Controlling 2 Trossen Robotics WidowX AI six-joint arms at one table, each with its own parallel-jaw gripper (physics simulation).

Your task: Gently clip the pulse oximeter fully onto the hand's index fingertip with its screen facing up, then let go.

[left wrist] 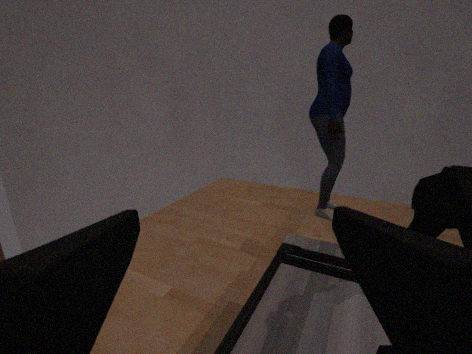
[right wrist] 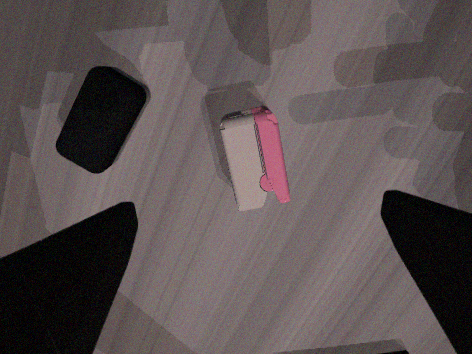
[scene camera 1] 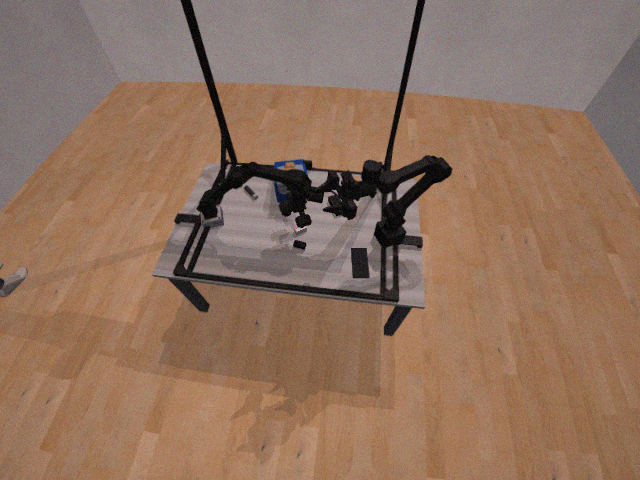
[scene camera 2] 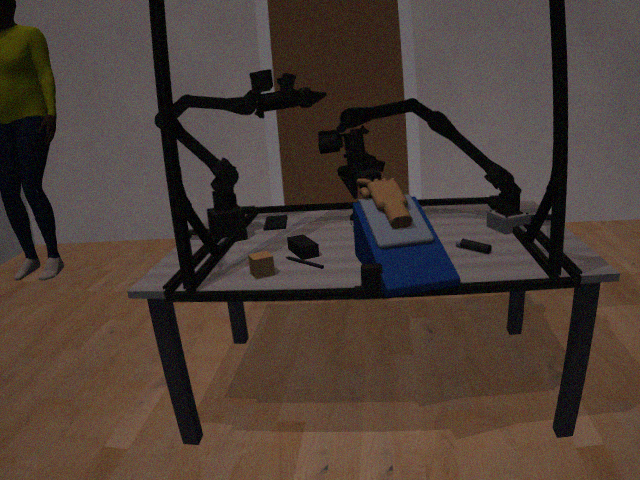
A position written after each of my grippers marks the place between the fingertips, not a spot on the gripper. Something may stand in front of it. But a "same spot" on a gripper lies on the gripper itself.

My left gripper shows in the left wrist view, in scene camera 1 and in scene camera 2 [320, 94]; in the right wrist view it is out of frame. The same spot on my left gripper: [left wrist: 410, 279] is [scene camera 1: 325, 187].
